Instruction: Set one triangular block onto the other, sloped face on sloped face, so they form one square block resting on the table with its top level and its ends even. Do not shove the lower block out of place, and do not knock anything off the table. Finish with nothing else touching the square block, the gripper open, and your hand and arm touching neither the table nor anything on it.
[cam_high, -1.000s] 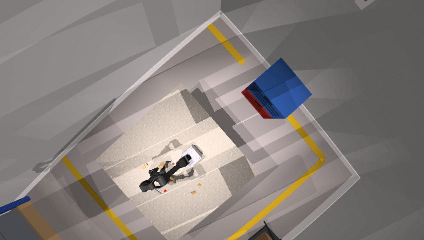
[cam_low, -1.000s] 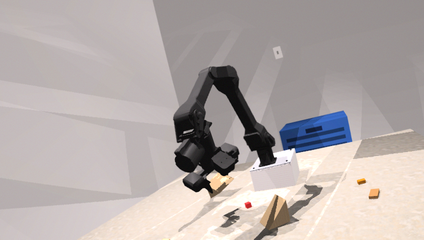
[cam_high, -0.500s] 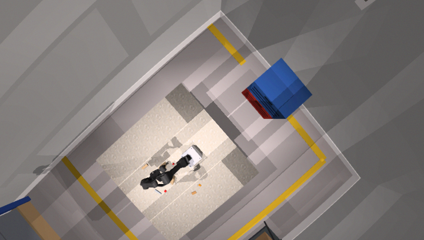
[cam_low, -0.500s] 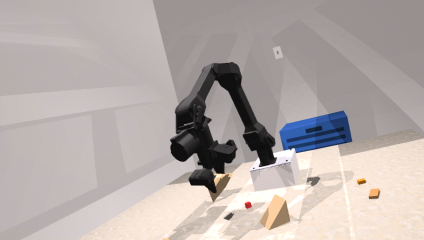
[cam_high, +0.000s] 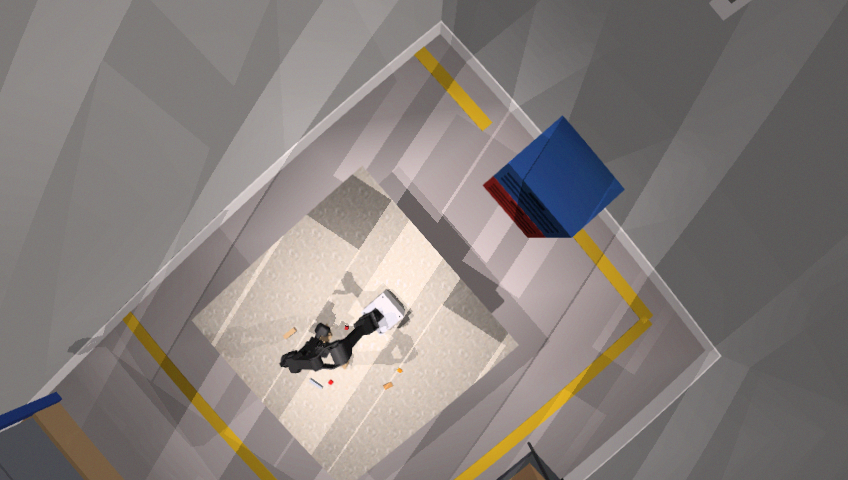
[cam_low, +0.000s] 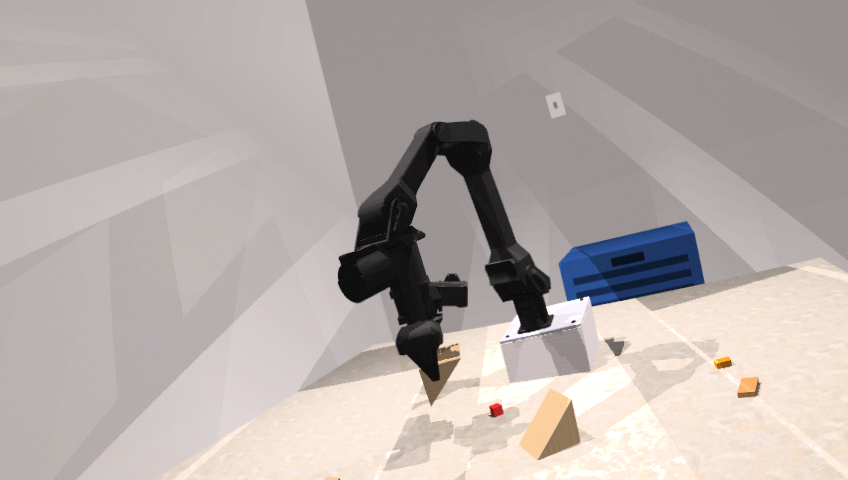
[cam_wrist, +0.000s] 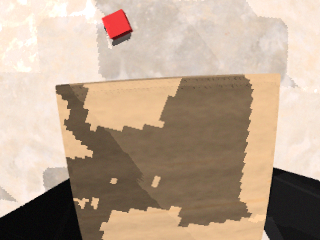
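The red cube is 10 cm below my gripper tip, 6 cm to the left of it and 5 cm behind it. The rest, counted from my gripper tip: lighter block: 1 cm above.
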